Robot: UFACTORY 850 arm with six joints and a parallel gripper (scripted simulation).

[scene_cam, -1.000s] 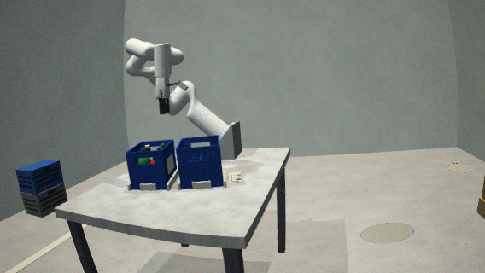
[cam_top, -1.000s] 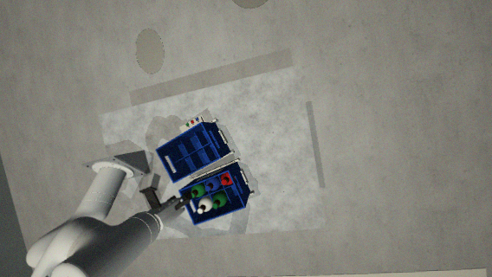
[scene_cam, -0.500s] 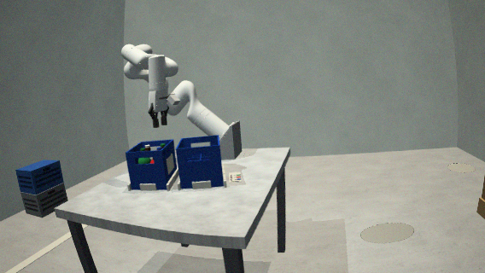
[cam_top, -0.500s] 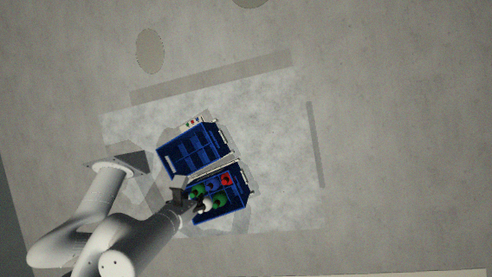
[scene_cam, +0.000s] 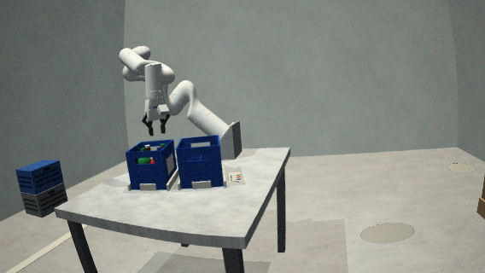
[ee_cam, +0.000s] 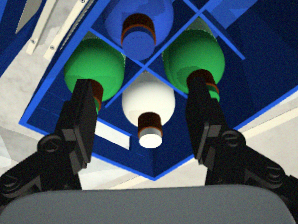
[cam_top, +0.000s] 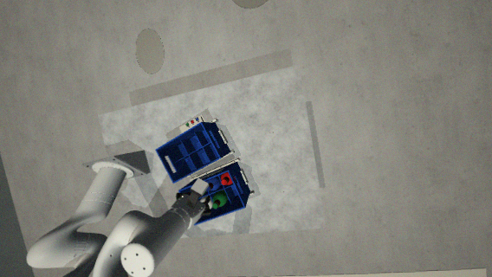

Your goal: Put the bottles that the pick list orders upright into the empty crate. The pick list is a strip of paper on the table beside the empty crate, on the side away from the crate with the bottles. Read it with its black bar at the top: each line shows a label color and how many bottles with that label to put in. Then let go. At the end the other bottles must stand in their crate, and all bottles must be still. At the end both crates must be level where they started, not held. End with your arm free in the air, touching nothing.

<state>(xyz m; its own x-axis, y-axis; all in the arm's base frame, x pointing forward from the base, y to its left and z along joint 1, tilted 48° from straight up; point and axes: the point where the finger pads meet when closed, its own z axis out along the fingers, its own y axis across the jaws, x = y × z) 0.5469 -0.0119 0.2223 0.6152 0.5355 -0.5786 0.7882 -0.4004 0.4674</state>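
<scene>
My gripper is now 150 mm above the blue-label bottle. Round my hand: red-label bottle 150 mm below, 90 mm ahead, 20 mm to the left; green-label bottle 150 mm below, 90 mm behind, 20 mm to the right; white-label bottle 150 mm below, 100 mm to the right, 70 mm behind.
</scene>
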